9 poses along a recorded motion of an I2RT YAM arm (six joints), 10 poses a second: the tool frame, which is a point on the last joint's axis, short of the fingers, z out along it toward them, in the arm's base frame.
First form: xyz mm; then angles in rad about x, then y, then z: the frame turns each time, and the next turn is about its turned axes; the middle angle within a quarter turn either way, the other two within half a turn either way.
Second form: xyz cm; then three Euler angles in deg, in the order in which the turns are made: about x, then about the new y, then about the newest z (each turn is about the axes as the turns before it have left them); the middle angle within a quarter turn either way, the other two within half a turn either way. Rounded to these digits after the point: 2 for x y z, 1 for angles.
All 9 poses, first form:
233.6, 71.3, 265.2, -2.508, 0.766, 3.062
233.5, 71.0, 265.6, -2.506, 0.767, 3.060
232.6, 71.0, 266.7, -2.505, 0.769, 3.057
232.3, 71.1, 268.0, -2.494, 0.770, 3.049
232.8, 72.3, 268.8, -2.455, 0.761, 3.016
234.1, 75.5, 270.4, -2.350, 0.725, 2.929
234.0, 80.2, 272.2, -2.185, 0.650, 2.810
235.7, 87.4, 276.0, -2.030, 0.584, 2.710
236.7, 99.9, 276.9, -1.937, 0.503, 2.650
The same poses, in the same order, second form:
23.36, 7.13, 26.52, -143.7, 43.9, 175.4
23.35, 7.10, 26.56, -143.6, 43.9, 175.3
23.26, 7.10, 26.67, -143.5, 44.1, 175.2
23.23, 7.11, 26.80, -142.9, 44.1, 174.7
23.28, 7.23, 26.88, -140.7, 43.6, 172.8
23.41, 7.55, 27.04, -134.6, 41.5, 167.8
23.40, 8.02, 27.22, -125.2, 37.2, 161.0
23.57, 8.74, 27.60, -116.3, 33.5, 155.3
23.67, 9.99, 27.69, -111.0, 28.8, 151.8

